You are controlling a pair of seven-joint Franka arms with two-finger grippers.
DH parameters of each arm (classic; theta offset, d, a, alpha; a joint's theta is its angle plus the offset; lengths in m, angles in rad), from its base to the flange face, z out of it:
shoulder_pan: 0 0.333 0 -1.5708
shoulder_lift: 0 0 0 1.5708
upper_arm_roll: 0 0.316 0.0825 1.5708
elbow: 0 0 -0.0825 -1.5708
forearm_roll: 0 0.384 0 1.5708
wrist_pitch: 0 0 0.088 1.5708
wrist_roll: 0 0.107 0 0
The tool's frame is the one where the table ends.
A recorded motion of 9 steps. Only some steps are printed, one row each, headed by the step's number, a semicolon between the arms.
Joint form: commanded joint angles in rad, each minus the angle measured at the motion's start. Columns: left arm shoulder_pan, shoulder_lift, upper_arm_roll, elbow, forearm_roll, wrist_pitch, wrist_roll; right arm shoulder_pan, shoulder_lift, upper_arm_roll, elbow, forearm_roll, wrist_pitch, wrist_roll.
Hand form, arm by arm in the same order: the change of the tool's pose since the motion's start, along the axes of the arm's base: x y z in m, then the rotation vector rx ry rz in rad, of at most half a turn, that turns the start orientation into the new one. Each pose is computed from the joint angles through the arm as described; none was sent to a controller.
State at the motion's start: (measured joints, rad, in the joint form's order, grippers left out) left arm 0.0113 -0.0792 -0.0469 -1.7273 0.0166 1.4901 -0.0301; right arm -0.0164 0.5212 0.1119 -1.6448 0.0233 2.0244 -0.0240
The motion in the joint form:
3: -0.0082 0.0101 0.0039 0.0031 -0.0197 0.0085 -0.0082; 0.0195 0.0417 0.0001 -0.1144 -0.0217 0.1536 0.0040
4: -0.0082 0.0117 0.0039 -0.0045 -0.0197 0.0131 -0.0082; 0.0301 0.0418 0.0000 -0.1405 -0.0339 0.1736 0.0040
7: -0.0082 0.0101 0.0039 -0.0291 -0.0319 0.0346 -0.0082; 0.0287 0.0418 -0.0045 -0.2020 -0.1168 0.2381 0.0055
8: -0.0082 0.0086 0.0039 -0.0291 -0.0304 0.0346 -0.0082; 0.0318 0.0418 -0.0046 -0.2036 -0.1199 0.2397 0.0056
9: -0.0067 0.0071 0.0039 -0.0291 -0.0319 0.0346 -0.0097; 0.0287 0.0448 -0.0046 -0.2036 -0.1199 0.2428 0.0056
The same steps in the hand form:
3: 0.0036 -0.0044 -0.0032 -0.0191 -0.0009 0.0053; -0.0191 0.0123 -0.0647 -0.0148 0.0006 0.0253
4: 0.0040 -0.0044 -0.0072 -0.0190 0.0037 0.0054; -0.0260 0.0185 -0.0739 -0.0241 0.0054 0.0447
7: 0.0042 -0.0058 -0.0162 -0.0310 0.0057 0.0068; -0.0385 0.0127 -0.0939 -0.0811 -0.0064 0.0995
8: 0.0039 -0.0056 -0.0154 -0.0295 0.0041 0.0066; -0.0391 0.0145 -0.0944 -0.0831 -0.0069 0.1048
9: 0.0035 -0.0050 -0.0147 -0.0308 0.0027 0.0098; -0.0389 0.0126 -0.0961 -0.0826 -0.0068 0.1017

